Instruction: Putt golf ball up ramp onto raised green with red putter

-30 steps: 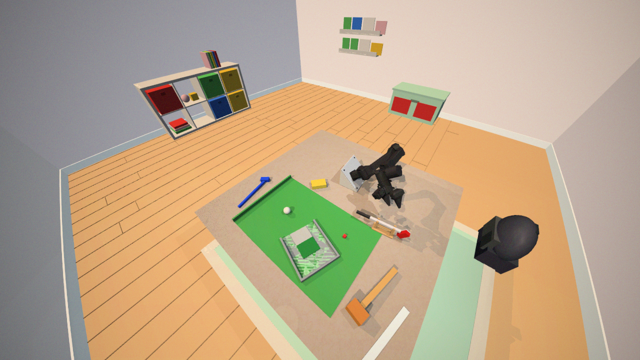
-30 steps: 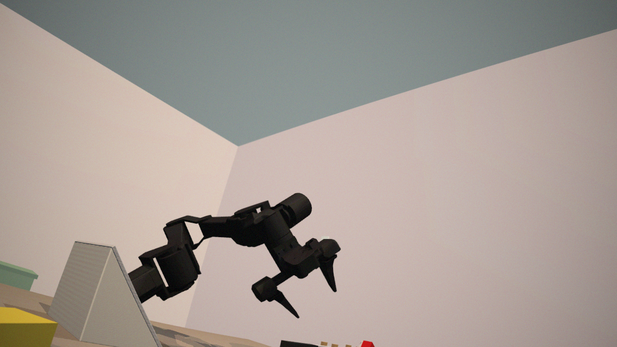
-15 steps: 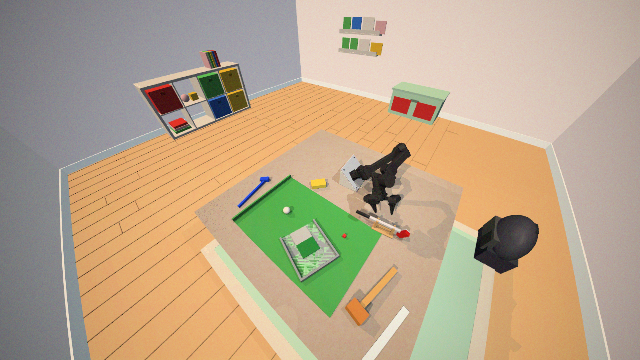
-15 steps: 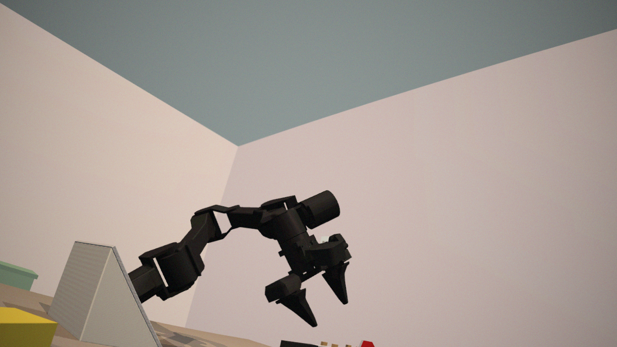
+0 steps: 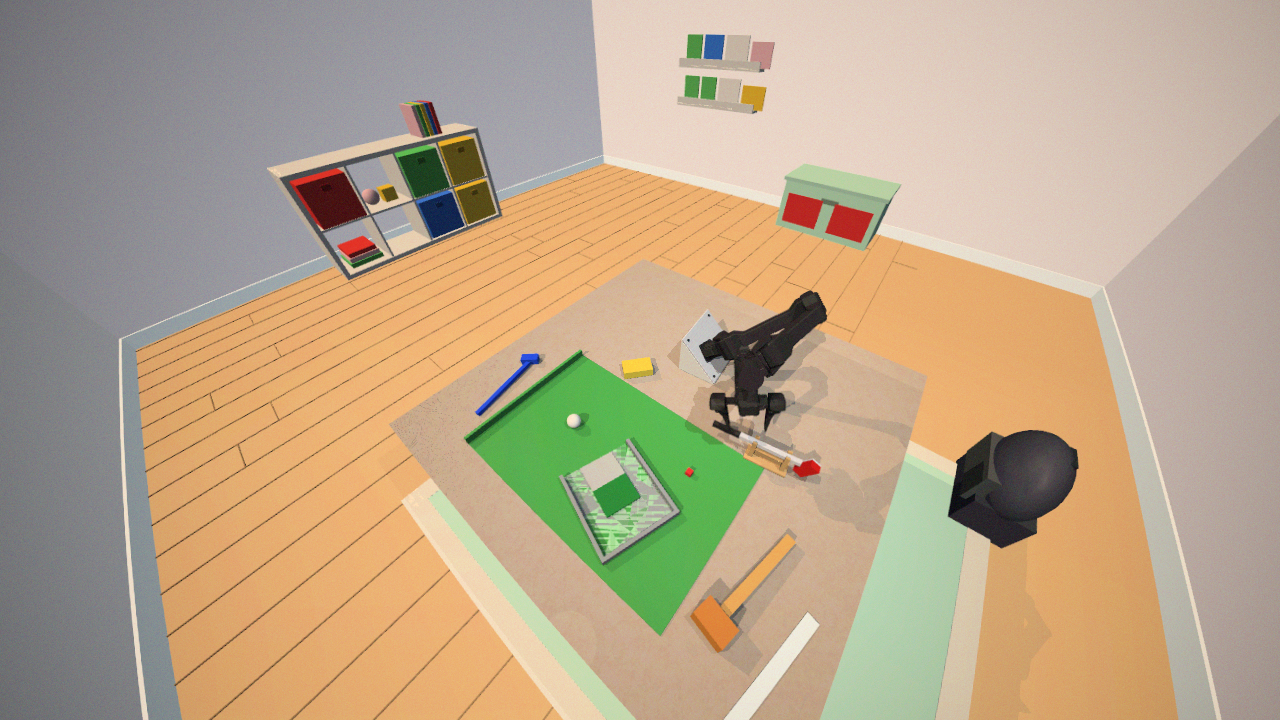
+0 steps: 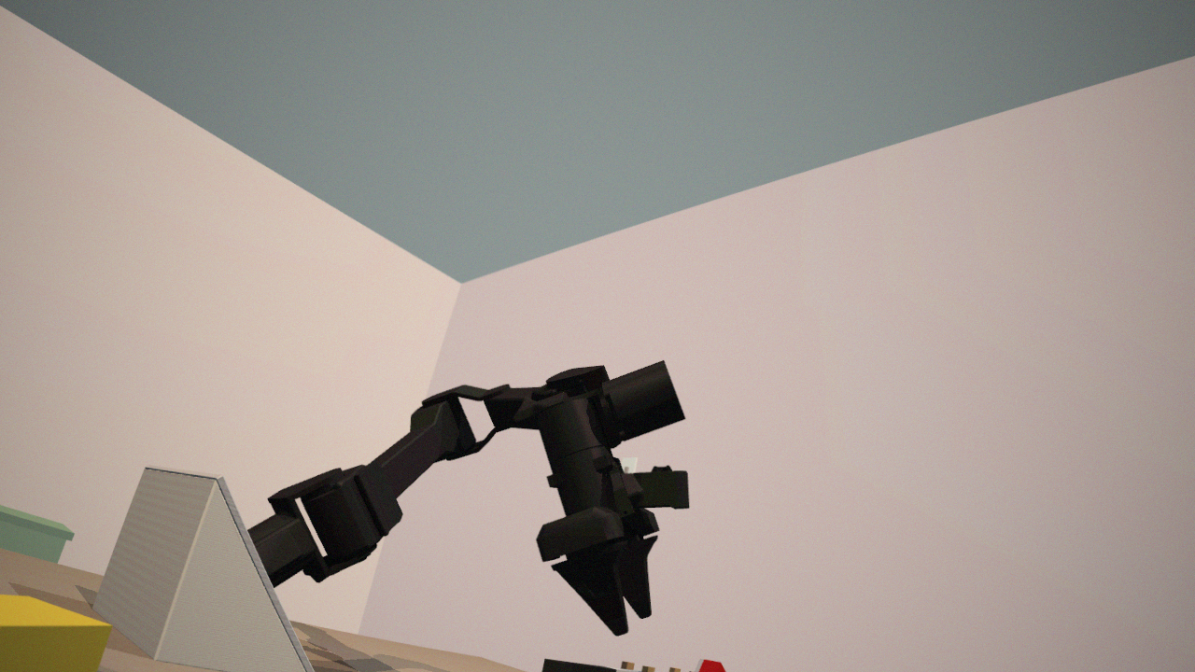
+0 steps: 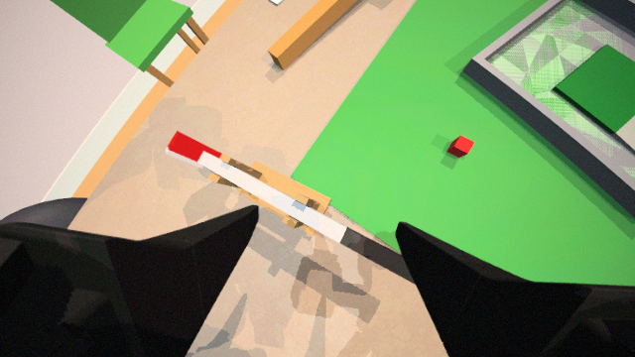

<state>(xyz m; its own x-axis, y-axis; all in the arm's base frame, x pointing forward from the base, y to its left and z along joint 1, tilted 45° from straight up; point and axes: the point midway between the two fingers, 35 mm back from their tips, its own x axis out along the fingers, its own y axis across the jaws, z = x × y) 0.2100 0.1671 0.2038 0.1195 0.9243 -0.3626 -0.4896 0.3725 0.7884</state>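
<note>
The yellow block lies 2 cm behind my gripper tip, 44 cm to the right of it and 9 cm below it. The rest, counted from my gripper tip: wooden stand (2 cm behind, 7 cm to the left, 7 cm below); red putter (3 cm behind, 6 cm to the left, 5 cm below); small red cube (16 cm ahead, 6 cm to the right, 10 cm below).
</note>
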